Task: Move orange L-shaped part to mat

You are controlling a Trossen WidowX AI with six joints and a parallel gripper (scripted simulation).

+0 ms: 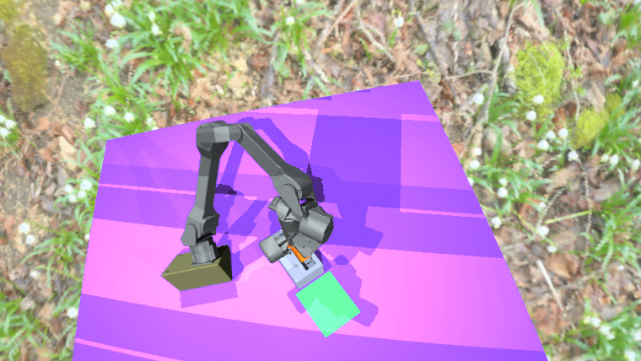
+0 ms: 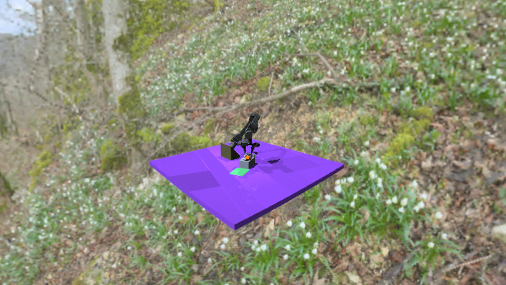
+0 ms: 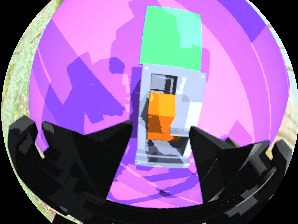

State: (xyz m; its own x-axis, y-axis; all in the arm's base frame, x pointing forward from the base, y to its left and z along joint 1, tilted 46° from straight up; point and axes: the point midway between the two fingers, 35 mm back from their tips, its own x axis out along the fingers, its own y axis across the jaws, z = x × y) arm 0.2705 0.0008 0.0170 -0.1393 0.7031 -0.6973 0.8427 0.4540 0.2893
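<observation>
Right now my gripper tip is 30 mm past the orange L-shaped part, 20 mm to the right of it and 70 mm above it. The rest, counted from my gripper tip: green mat 60 mm ahead, 130 mm to the right, 130 mm below.
</observation>
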